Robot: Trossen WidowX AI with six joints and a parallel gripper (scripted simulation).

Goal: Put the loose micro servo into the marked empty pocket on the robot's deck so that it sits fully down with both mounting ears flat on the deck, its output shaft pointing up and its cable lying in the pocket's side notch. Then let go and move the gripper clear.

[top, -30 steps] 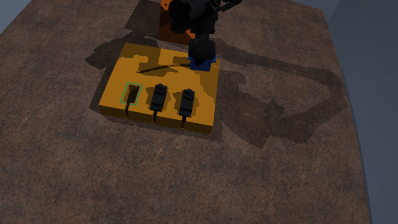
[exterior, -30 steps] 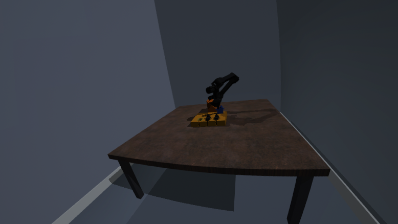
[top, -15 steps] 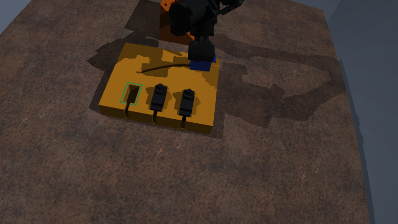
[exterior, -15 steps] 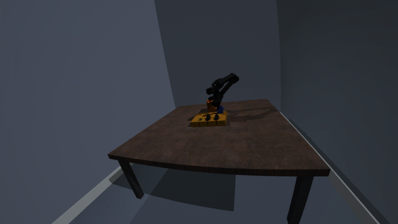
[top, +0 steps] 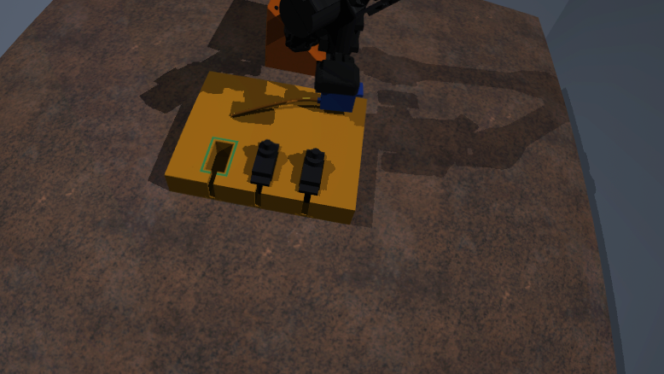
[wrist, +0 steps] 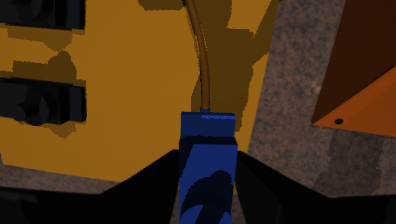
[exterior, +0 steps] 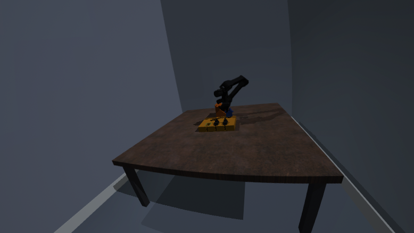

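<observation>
My gripper tip is 40 mm short of the yellow deck, 80 mm to the left of it and 80 mm above it.
</observation>
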